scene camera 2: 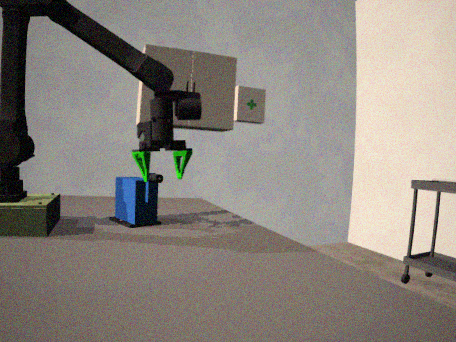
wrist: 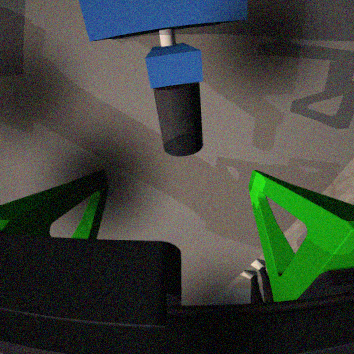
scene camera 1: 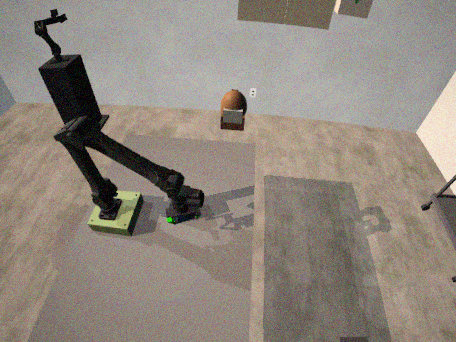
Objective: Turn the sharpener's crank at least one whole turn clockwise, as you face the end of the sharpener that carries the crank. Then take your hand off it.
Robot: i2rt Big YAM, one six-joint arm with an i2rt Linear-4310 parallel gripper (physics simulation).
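Frame: origin at the arm's base, x ahead, y left, z up, level; millimetres.
Seen in the pictures: gripper, fingertip midpoint: (scene camera 2: 163, 180) (wrist: 178, 177) (scene camera 1: 186, 221); arm's base, link origin: (scene camera 2: 5, 199) (scene camera 1: 110, 209).
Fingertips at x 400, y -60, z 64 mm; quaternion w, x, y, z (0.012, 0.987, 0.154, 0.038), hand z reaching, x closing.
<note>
Offsets run from my fingertips to a thing's top centre. "pt": to the spot under its first point. Level surfaces: height alone.
The blue sharpener {pt dy +80, dx -71, dz -63 mm} (scene camera 2: 131, 200) (wrist: 165, 12) stands upright on the table {dz -134 mm} (scene camera 1: 150, 305) (scene camera 2: 200, 300). In the scene camera 1 view the arm hides it. Its crank has a blue arm (wrist: 175, 69) on a pale shaft {dy +72, dx -27, dz -47 mm} (wrist: 167, 37) and a black cylindrical handle {pt dy +22, dx -12, dz +3 mm} (scene camera 2: 157, 178) (wrist: 181, 120). In the scene camera 2 view the handle is at the crank's top, level with the sharpener's top. My gripper (scene camera 1: 184, 219) (scene camera 2: 163, 179) (wrist: 178, 177) is wide open and empty, pointing down. In the wrist view the handle points toward the gap between the green fingers, its end short of the fingertip line.
The arm stands on a yellow-green base block (scene camera 1: 115, 215) (scene camera 2: 25, 220), left of the sharpener. A wall cabinet (scene camera 2: 215, 90) and a box with a green cross (scene camera 2: 251, 112) hang behind. A grey cart (scene camera 2: 435, 186) stands at the right. A brown rounded object (scene camera 1: 233, 102) is near the wall.
</note>
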